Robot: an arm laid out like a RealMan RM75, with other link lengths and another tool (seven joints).
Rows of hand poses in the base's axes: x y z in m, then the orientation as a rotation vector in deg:
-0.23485 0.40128 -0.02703 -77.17 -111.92 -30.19
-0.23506 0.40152 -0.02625 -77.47 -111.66 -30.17
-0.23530 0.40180 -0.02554 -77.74 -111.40 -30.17
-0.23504 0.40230 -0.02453 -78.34 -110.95 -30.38
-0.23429 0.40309 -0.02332 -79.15 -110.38 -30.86
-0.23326 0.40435 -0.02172 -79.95 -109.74 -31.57
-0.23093 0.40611 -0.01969 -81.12 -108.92 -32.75
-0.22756 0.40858 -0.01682 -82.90 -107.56 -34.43
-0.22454 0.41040 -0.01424 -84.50 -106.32 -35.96
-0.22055 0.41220 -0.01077 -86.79 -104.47 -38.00
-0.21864 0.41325 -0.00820 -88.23 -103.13 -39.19
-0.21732 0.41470 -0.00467 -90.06 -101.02 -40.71
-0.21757 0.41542 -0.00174 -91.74 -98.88 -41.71
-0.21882 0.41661 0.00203 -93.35 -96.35 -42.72
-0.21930 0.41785 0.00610 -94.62 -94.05 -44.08
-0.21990 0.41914 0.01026 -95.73 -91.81 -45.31
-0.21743 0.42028 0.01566 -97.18 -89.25 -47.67
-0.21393 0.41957 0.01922 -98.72 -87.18 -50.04
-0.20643 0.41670 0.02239 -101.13 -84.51 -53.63
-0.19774 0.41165 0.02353 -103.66 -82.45 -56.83
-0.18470 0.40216 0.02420 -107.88 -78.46 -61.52
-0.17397 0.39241 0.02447 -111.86 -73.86 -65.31
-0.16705 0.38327 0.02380 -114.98 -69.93 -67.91
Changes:
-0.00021 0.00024 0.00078 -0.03 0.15 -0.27
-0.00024 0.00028 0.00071 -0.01 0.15 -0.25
0.00026 0.00050 0.00101 0.02 0.12 -0.59
0.00075 0.00079 0.00121 0.10 0.02 -0.85
0.00103 0.00126 0.00160 0.25 -0.06 -0.93
0.00233 0.00176 0.00203 0.36 -0.25 -1.37
0.00337 0.00247 0.00287 0.54 -0.27 -2.08
0.00302 0.00182 0.00258 0.48 -0.27 -1.89
0.00399 0.00180 0.00347 0.62 -0.29 -2.68
0.00191 0.00105 0.00257 0.42 -0.03 -1.71
0.00132 0.00145 0.00353 0.73 0.18 -2.31
-0.00025 0.00072 0.00293 0.60 0.51 -2.08
-0.00125 0.00119 0.00377 0.83 0.72 -2.18
-0.00048 0.00124 0.00407 0.99 0.37 -2.02
-0.00060 0.00129 0.00416 0.98 0.40 -1.87
0.00247 0.00114 0.00540 1.27 -0.22 -2.60
0.00350 -0.00071 0.00356 0.89 -0.55 -2.51
0.00750 -0.00287 0.00317 0.93 -1.15 -3.70
0.00869 -0.00505 0.00114 0.31 -1.27 -3.43
0.01304 -0.00949 0.00067 0.52 -1.52 -5.68
0.01073 -0.00975 0.00027 0.68 -0.75 -5.44
0.00692 -0.00914 -0.00067 0.54 -0.29 -4.27

